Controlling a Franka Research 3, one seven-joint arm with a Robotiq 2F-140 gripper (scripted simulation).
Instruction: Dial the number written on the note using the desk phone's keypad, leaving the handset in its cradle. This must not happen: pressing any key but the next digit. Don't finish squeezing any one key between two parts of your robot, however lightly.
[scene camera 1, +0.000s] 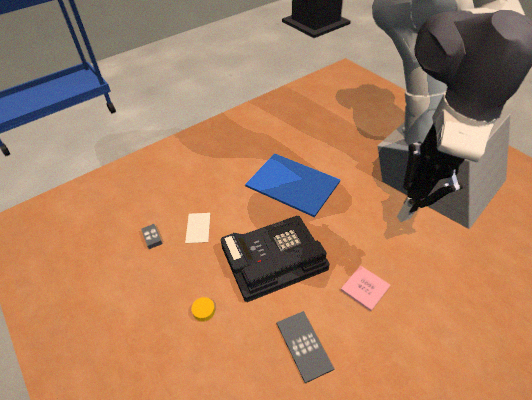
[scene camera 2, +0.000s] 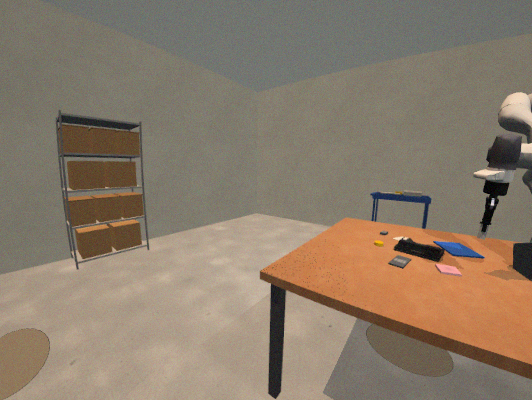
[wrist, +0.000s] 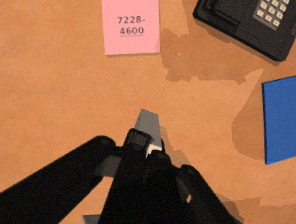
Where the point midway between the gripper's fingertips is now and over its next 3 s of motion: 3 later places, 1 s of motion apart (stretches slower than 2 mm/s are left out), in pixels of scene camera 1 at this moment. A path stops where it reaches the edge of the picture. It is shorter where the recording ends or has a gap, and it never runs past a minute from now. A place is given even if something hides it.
My gripper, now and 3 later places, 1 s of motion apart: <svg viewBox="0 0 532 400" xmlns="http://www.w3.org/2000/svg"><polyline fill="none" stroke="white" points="403,217 412,222 384,244 345,272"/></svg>
